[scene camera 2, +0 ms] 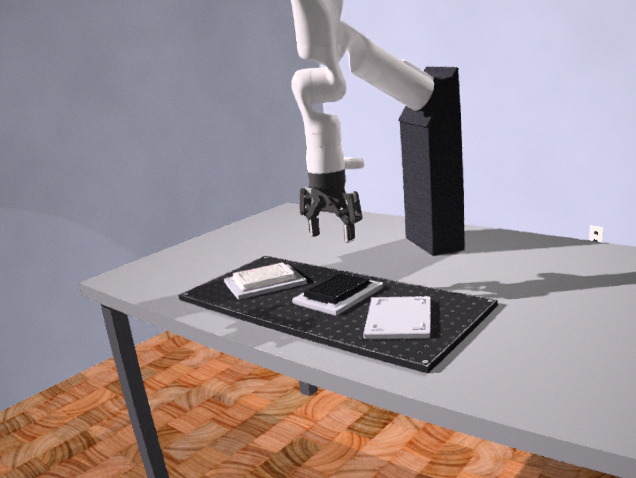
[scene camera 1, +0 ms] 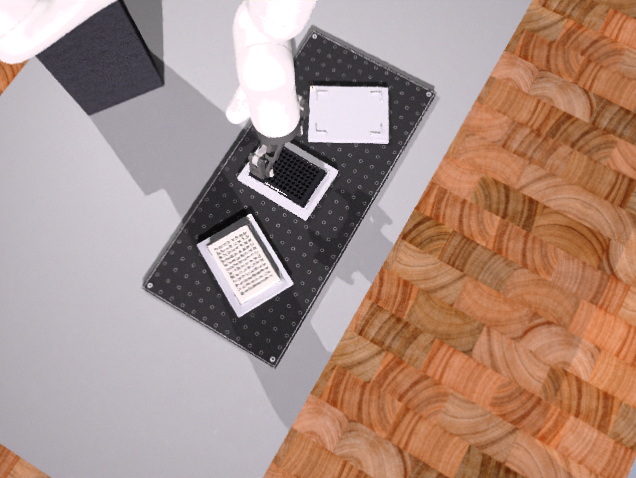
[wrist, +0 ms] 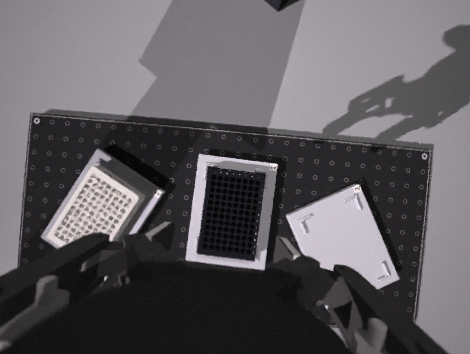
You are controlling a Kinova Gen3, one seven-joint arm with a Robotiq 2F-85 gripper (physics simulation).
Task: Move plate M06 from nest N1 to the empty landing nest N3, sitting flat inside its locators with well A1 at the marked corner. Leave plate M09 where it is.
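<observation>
A black well plate (scene camera 1: 298,177) (scene camera 2: 336,287) (wrist: 232,215) sits in the middle nest (scene camera 1: 308,211) (wrist: 197,210). A white well plate (scene camera 1: 245,264) (scene camera 2: 263,276) (wrist: 95,207) sits in an end nest (scene camera 1: 263,296) (scene camera 2: 267,287). Plate labels cannot be read, so I cannot tell which is M06. The empty white nest N3 (scene camera 1: 348,114) (scene camera 2: 397,316) (wrist: 340,240) shows raised corner locators and a small corner mark at its top in the wrist view. My gripper (scene camera 1: 283,154) (scene camera 2: 332,237) (wrist: 224,241) is open and empty, pointing down well above the board, roughly over the middle nest.
The three nests stand at different angles on a black perforated board (scene camera 1: 195,303) (scene camera 2: 462,318) (wrist: 325,160) on the grey table (scene camera 1: 102,334) (scene camera 2: 539,349). A dark pedestal (scene camera 1: 102,66) (scene camera 2: 431,179) carries the arm behind the board. The wooden floor lies beyond the table's edge.
</observation>
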